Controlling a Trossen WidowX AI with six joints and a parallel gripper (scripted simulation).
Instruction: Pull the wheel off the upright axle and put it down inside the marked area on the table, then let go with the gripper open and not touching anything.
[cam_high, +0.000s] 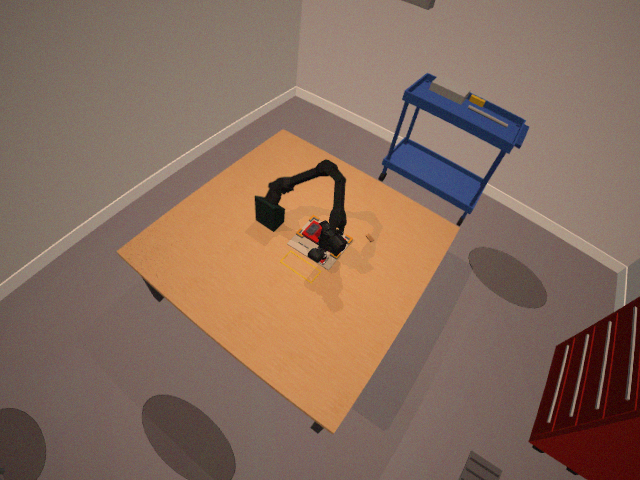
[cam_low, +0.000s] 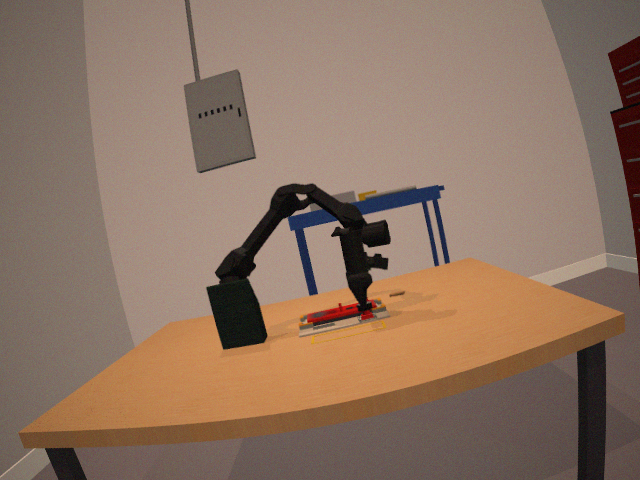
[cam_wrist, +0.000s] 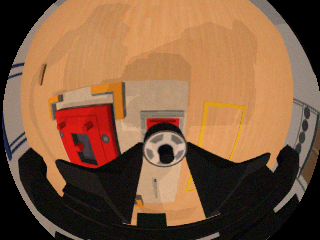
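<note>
The upright axle lies 10 mm ahead of my gripper tip. Also, from my gripper tip: brown block (280 mm to the left, 110 mm ahead, 30 mm below); then pale baseplate (90 mm to the left, 60 mm behind, 30 mm below); then wheel (right at my gripper tip).
</note>
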